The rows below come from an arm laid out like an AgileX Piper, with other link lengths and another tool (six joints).
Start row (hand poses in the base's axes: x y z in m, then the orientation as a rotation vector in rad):
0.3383 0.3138 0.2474 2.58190 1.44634 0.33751
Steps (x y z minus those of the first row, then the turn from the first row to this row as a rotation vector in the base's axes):
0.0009 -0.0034 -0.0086 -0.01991 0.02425 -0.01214
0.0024 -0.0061 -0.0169 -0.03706 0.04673 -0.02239
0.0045 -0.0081 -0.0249 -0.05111 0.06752 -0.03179
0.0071 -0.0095 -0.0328 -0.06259 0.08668 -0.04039
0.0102 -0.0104 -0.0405 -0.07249 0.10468 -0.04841
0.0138 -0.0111 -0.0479 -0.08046 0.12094 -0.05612
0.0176 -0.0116 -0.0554 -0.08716 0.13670 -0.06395
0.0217 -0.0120 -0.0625 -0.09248 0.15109 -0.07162
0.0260 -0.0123 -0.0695 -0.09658 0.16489 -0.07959
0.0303 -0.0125 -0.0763 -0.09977 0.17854 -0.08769
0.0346 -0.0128 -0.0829 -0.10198 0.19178 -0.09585
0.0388 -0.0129 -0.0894 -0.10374 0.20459 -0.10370
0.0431 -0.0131 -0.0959 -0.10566 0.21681 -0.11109
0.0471 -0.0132 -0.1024 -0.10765 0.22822 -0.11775
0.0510 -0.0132 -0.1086 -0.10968 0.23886 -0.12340
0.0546 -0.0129 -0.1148 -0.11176 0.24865 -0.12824
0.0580 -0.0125 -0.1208 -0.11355 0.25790 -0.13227
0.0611 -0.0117 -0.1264 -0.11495 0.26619 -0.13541
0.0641 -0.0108 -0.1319 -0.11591 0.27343 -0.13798
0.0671 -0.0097 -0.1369 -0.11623 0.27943 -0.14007
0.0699 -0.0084 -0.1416 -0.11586 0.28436 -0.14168
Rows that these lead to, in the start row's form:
0.3392 0.3104 0.2388 2.58677 1.43388 0.28970
0.3407 0.3077 0.2305 2.59108 1.42366 0.24664
0.3428 0.3057 0.2225 2.59599 1.41444 0.20830
0.3454 0.3043 0.2146 2.60127 1.40614 0.17413
0.3485 0.3034 0.2069 2.60661 1.39844 0.14271
0.3521 0.3027 0.1995 2.61226 1.39093 0.11500
0.3559 0.3022 0.1920 2.61857 1.38327 0.08885
0.3600 0.3018 0.1849 2.62513 1.37563 0.06547
0.3643 0.3015 0.1779 2.63245 1.36758 0.04368
0.3686 0.3013 0.1711 2.64041 1.35942 0.02271
0.3729 0.3010 0.1645 2.64891 1.35118 0.00292
0.3771 0.3009 0.1580 2.65731 1.34325 -0.01598
0.3814 0.3007 0.1515 2.66494 1.33569 -0.03422
0.3854 0.3006 0.1450 2.67165 1.32885 -0.05139
0.3893 0.3006 0.1388 2.67735 1.32315 -0.06748
0.3929 0.3009 0.1326 2.68213 1.31829 -0.08242
0.3963 0.3013 0.1266 2.68644 1.31445 -0.09636
0.3994 0.3021 0.1210 2.69018 1.31167 -0.10867
0.4024 0.3030 0.1155 2.69354 1.30951 -0.11923
0.4054 0.3041 0.1105 2.69670 1.30786 -0.12766
0.4082 0.3054 0.1058 2.69978 1.30676 -0.13414

